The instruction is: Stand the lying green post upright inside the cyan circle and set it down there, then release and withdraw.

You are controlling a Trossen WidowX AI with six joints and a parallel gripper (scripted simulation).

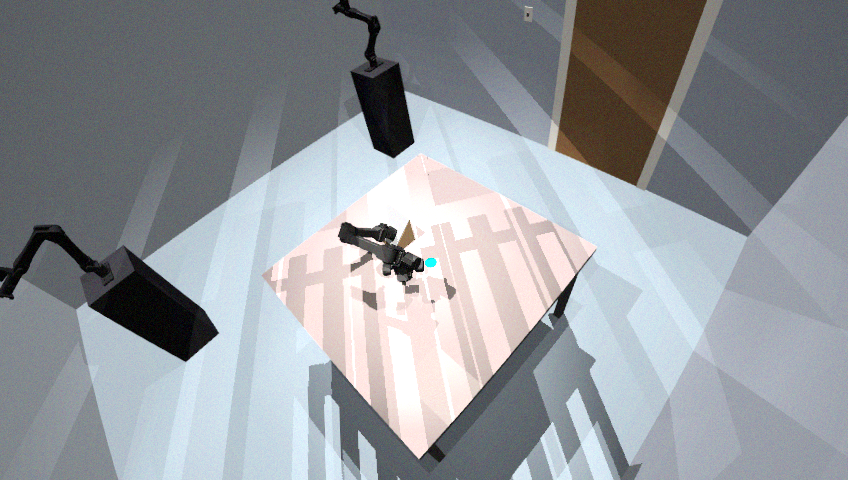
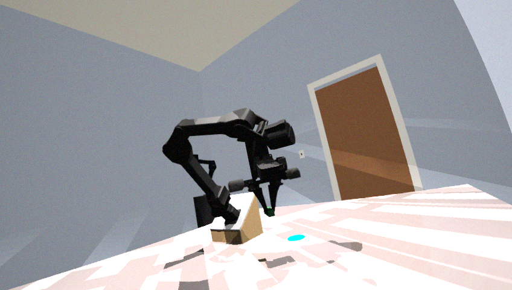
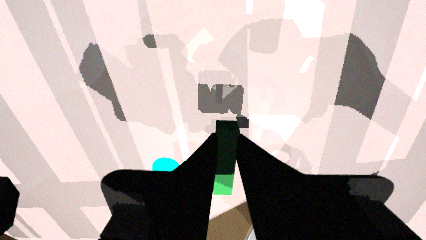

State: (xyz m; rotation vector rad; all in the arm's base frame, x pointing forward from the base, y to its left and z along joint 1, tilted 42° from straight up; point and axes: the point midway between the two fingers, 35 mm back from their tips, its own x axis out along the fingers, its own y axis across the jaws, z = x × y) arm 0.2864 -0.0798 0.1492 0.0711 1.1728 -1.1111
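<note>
The green post is 10 mm behind my gripper tip and 20 mm to the left of it. The rest, counted from my gripper tip: cyan circle: 40 mm behind, 180 mm to the left, 130 mm below.
</note>
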